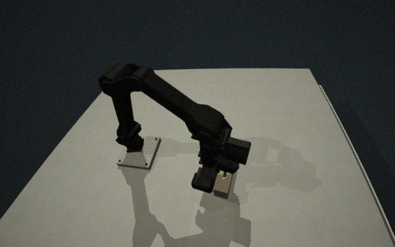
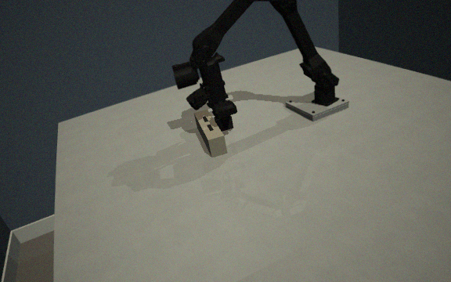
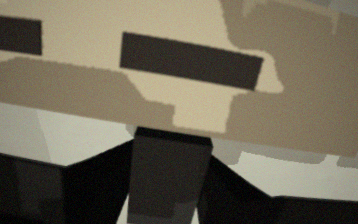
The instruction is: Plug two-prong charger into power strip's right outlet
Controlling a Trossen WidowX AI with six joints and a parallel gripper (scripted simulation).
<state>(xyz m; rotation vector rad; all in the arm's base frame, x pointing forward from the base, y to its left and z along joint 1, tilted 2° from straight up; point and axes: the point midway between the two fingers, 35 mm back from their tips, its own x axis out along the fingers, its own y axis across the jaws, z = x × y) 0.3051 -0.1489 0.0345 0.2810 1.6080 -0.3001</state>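
My gripper tip is 1 cm short of the dark two-prong charger, 1 cm to the left of it and 1 cm below it.
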